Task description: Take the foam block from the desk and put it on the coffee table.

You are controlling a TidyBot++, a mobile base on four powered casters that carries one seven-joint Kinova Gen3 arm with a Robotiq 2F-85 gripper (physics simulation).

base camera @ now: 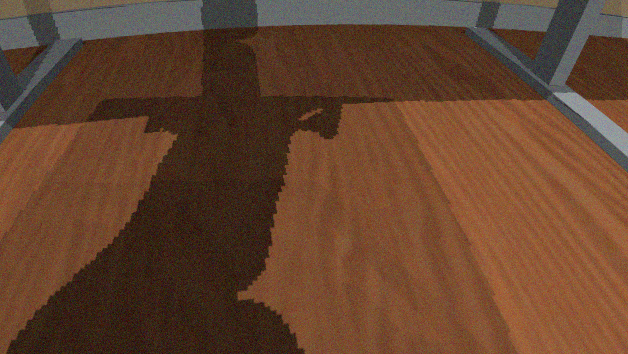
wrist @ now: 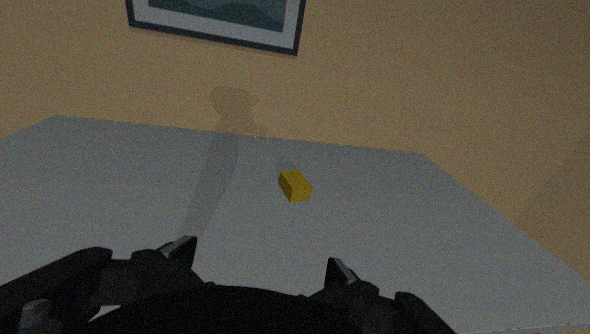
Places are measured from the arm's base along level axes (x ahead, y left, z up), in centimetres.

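Pixels of known places: gripper, fingertip midpoint: [wrist: 261, 262].
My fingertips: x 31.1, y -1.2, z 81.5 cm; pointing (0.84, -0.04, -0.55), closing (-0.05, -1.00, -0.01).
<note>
Ahead of a thing's pixels: the offset from my fingertips to its middle. "*": to the spot under its first point. Level surfaces: height alone.
The yellow foam block @(dx +45.0, dy -7.4, dz -24.0 cm) [wrist: 295, 186] lies on the grey desk top @(dz -26.2 cm) [wrist: 400, 225], right of the middle of the wrist view and nearer the desk's back edge. My gripper [wrist: 261, 262] is open, with its two dark fingers wide apart at the bottom of the wrist view and no object between them. The block shows beyond the fingertips, apart from them and a little to the right of the midline between them. The coffee table does not show in either view.
A framed picture [wrist: 215, 35] hangs on the tan wall [wrist: 400, 75] behind the desk. In the base camera view, desk legs @(* dx +47.4, dy -61.0, dz -108.6 cm) [base camera: 565, 45] and floor bars [base camera: 47, 75] stand at left and right on the wooden floor @(dz -121.2 cm) [base camera: 375, 225], with a grey baseboard [base camera: 350, 12] behind.
</note>
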